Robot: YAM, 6 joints.
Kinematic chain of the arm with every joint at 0, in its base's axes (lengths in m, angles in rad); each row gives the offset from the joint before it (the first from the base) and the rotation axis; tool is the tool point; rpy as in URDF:
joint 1: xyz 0 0 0.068 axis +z
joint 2: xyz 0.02 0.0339 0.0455 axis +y
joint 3: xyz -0.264 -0.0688 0 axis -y
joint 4: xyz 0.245 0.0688 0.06 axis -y
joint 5: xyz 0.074 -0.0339 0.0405 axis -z
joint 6: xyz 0.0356 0 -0.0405 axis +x
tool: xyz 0 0 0 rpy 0 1.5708 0
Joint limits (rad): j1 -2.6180..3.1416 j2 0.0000..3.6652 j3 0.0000..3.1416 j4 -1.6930..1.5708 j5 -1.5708..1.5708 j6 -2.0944..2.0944
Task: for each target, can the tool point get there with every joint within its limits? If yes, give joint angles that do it. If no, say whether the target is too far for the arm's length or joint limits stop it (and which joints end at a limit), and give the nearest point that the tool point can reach.
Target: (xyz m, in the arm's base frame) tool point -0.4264 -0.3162 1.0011
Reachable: no: too far | nearest point -0.2668 -0.1979 0.6559 | short by 0.398 m
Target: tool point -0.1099 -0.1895 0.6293
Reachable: yes | joints 1.1030 0.8833 2.7331 -0.8059 -0.3632 -0.3383
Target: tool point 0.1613 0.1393 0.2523
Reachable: yes | joints 0.8389 1.4171 1.0712 -1.4211 0.8547 -0.9437
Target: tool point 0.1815 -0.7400 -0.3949
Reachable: no: too far | nearest point 0.1287 -0.5249 -0.2325 | short by 0.275 m
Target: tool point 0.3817 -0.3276 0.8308
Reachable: no: too far | nearest point 0.2804 -0.2407 0.6326 | short by 0.239 m
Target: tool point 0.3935 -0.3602 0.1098
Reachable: yes | joints -0.7621 2.6041 1.6113 1.3093 -0.3190 1.1226
